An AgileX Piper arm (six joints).
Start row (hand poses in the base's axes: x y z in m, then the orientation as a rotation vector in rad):
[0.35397, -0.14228, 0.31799, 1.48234, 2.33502, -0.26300]
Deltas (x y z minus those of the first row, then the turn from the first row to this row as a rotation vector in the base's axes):
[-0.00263, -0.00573, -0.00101, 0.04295, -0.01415, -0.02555]
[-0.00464, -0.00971, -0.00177, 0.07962, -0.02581, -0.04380]
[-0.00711, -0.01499, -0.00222, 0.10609, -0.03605, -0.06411]
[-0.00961, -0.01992, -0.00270, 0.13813, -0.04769, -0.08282]
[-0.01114, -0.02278, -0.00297, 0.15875, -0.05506, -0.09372]
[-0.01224, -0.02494, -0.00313, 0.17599, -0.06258, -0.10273]
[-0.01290, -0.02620, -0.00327, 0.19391, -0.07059, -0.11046]
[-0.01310, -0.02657, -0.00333, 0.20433, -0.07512, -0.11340]
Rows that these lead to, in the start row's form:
[0.35134, -0.14801, 0.31698, 1.53005, 2.32580, -0.20957]
[0.34933, -0.15199, 0.31622, 1.56616, 2.31963, -0.16294]
[0.34686, -0.15727, 0.31577, 1.60007, 2.30796, -0.12948]
[0.34436, -0.16220, 0.31529, 1.63392, 2.29784, -0.08781]
[0.34283, -0.16506, 0.31502, 1.65417, 2.29183, -0.06066]
[0.34173, -0.16722, 0.31486, 1.67049, 2.28552, -0.03682]
[0.34107, -0.16848, 0.31472, 1.68533, 2.27978, -0.01142]
[0.34087, -0.16885, 0.31466, 1.69208, 2.27760, 0.00367]

